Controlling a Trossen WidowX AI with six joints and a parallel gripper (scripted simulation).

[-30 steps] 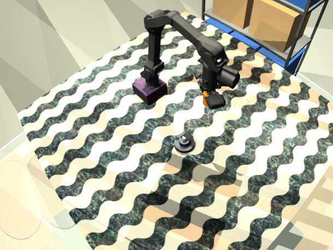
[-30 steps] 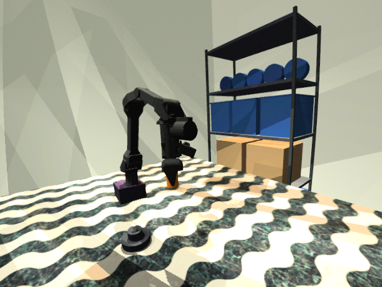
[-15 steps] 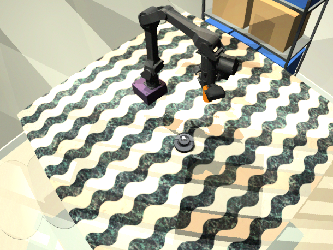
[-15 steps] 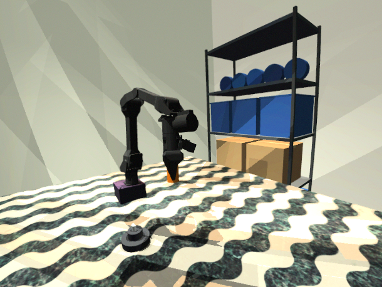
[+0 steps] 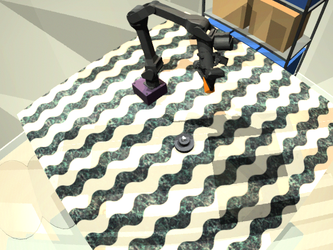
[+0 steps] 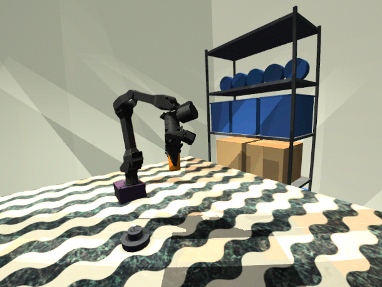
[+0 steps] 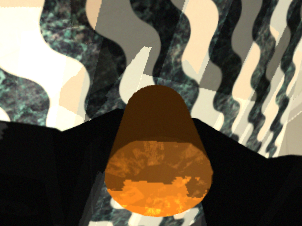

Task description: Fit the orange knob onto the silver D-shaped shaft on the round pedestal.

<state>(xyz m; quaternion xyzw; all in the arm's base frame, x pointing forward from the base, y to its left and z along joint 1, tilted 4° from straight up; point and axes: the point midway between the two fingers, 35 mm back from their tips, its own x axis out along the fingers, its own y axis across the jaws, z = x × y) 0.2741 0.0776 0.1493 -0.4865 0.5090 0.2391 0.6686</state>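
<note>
My gripper tip is now 30 mm below the orange knob, 10 mm to the right of it and 10 mm past it. From my gripper tip the other things lie so: round grey pedestal (170 mm to the right, 160 mm below, 30 mm ahead).
</note>
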